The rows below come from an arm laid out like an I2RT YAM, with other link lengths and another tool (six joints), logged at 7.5 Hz.
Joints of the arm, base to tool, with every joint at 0 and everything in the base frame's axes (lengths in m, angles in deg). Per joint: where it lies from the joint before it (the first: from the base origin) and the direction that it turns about. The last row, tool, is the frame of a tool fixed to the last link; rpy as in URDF.
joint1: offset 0 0 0.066 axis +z
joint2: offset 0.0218 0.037 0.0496 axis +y
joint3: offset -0.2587 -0.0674 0 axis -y
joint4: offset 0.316 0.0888 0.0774 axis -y
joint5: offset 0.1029 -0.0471 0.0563 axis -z
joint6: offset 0.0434 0 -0.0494 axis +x
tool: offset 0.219 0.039 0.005 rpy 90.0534 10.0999 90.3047
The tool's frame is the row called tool.
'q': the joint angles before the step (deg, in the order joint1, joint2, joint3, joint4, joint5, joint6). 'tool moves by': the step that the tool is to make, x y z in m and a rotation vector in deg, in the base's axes. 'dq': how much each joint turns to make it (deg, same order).
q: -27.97 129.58 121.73 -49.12 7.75 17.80
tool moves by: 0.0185 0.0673 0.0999 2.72 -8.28 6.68
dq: 2.78 -8.79 0.16 -2.78 -7.25 0.46
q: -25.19 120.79 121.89 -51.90 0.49 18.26
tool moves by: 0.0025 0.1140 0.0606 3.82 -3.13 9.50
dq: 6.75 -6.49 0.32 -5.30 -5.37 0.91
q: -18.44 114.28 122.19 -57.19 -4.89 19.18
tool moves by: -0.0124 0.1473 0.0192 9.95 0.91 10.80
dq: 8.94 -2.72 0.19 -5.47 -8.48 4.58
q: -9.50 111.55 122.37 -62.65 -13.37 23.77
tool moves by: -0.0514 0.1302 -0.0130 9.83 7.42 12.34
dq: 7.57 0.05 0.03 -7.98 -10.16 1.15
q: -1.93 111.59 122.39 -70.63 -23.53 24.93
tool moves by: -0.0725 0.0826 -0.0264 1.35 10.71 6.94
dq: 8.08 0.08 0.03 -9.81 -1.10 1.92
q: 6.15 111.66 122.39 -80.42 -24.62 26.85
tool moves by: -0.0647 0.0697 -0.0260 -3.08 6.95 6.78
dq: 9.69 0.77 -0.22 -5.44 2.47 2.47
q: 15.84 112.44 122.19 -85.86 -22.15 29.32
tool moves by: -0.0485 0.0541 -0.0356 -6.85 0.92 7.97
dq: 10.33 0.93 -2.12 0.07 6.42 1.05
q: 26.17 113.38 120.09 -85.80 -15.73 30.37
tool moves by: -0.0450 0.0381 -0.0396 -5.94 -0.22 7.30
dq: 8.68 0.41 -4.47 2.17 5.38 0.49
